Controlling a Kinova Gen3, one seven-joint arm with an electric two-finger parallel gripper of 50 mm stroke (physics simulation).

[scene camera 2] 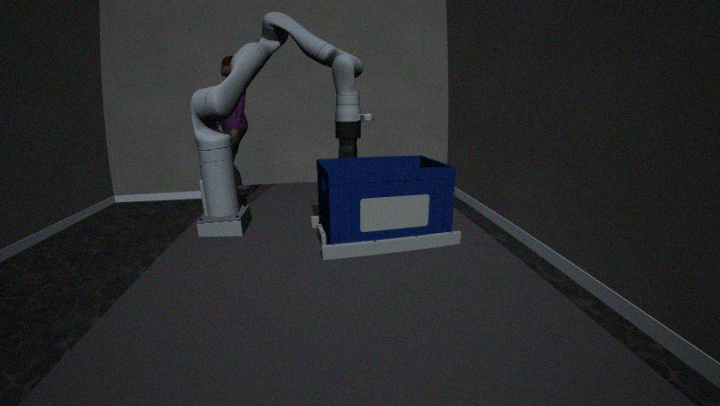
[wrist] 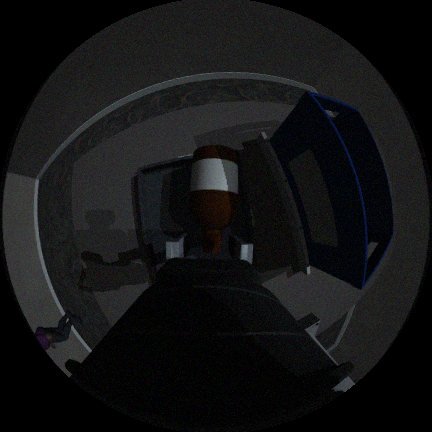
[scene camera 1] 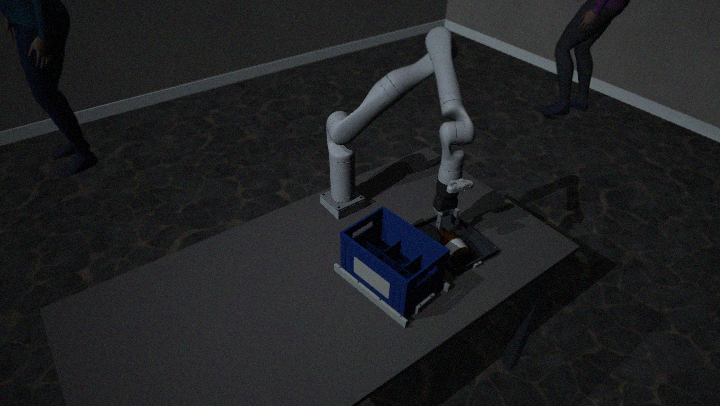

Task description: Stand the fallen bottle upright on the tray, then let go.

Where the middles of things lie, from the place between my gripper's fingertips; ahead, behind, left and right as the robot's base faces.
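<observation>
My hand is 40 mm above the brown bottle [scene camera 1: 460,255], 60 mm short of it and 20 mm to the left of it. There's a pale rail [scene camera 2: 385,246] too, and the rail is 350 mm to the right of my hand, 90 mm ahead of my hand and 60 mm below my hand.
</observation>
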